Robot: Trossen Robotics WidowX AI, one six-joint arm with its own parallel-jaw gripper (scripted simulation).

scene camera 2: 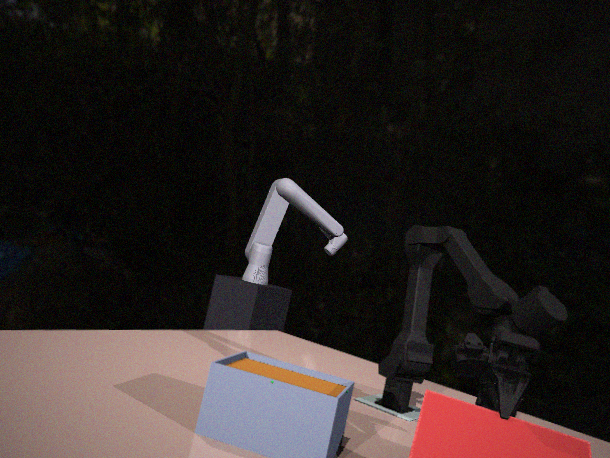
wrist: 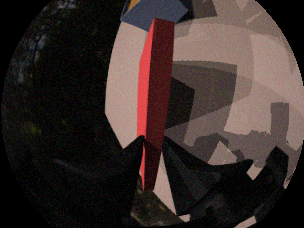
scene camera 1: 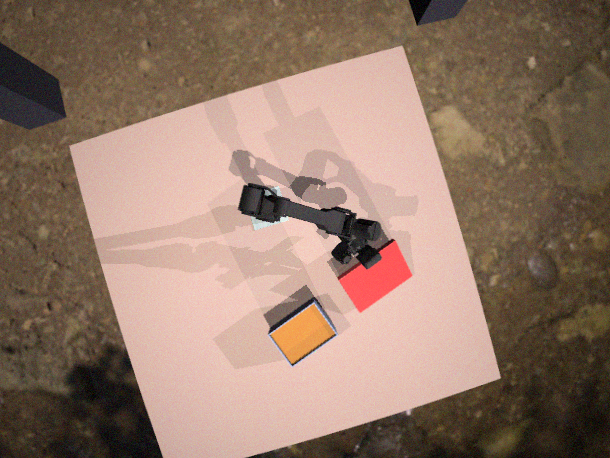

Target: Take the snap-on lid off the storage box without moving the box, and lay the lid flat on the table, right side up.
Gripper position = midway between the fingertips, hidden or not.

My gripper (scene camera 2: 502, 423) carries a red lid (scene camera 1: 364, 287).
